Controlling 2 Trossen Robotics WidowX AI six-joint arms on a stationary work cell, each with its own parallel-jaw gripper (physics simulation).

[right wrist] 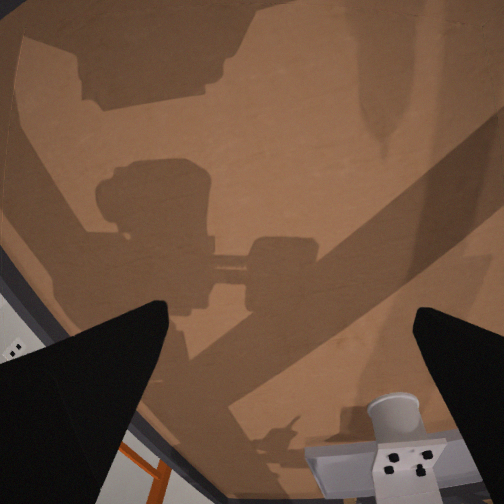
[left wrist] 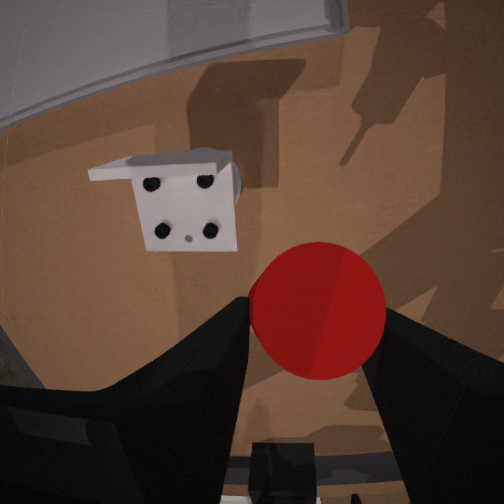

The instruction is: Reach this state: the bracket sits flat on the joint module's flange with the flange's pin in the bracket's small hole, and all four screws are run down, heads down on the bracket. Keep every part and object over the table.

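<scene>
The white L-shaped bracket (left wrist: 185, 210) lies with its square face on the joint module's flange, and the grey pin (left wrist: 188, 238) shows in its small hole. Dark screw heads (left wrist: 162, 230) sit at all four holes; I cannot tell how deep each one is. The module's grey cylinder (right wrist: 395, 412) stands behind the bracket (right wrist: 407, 467) in the right wrist view. My left gripper (left wrist: 316, 310) is shut on the red screwdriver handle (left wrist: 317, 310), seen end on, to the right of the bracket and nearer the camera. My right gripper (right wrist: 290, 320) is open and empty, high over the table.
A large grey curved surface (left wrist: 150, 45) fills the top left of the left wrist view. The table's dark edge (right wrist: 35, 310) runs along the lower left of the right wrist view, with an orange frame (right wrist: 150, 470) beyond it. Arm shadows cross the brown table.
</scene>
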